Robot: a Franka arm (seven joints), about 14 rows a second.
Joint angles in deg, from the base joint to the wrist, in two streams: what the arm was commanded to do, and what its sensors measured. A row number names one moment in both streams.
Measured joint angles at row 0:
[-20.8, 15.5, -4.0, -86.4, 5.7, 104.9, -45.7]
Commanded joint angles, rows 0 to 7:
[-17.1, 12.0, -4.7, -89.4, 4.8, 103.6, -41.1]
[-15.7, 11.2, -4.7, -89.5, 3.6, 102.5, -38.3]
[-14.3, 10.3, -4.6, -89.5, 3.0, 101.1, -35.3]
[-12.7, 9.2, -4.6, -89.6, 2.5, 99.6, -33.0]
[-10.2, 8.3, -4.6, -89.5, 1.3, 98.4, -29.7]
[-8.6, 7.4, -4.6, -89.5, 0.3, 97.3, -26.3]
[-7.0, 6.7, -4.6, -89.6, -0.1, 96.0, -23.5]
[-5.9, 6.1, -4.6, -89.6, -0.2, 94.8, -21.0]
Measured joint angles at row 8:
[-8.4, 8.9, -4.0, -87.6, 1.1, 96.5, -25.7]
